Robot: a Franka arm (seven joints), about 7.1 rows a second.
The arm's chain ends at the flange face. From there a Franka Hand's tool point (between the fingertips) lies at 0.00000 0.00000 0.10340 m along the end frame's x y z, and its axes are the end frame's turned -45 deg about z.
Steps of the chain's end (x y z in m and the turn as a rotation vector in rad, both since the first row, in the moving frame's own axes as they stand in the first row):
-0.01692, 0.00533, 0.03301, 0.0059, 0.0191, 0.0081
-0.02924, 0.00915, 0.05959, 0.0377, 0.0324, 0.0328
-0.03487, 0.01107, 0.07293, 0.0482, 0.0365, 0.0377
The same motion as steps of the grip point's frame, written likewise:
-0.01391, -0.00722, 0.03299, -0.0093, 0.0177, 0.0081
-0.02202, -0.01451, 0.05946, 0.0037, 0.0496, 0.0328
-0.02628, -0.01757, 0.07274, 0.0083, 0.0599, 0.0377

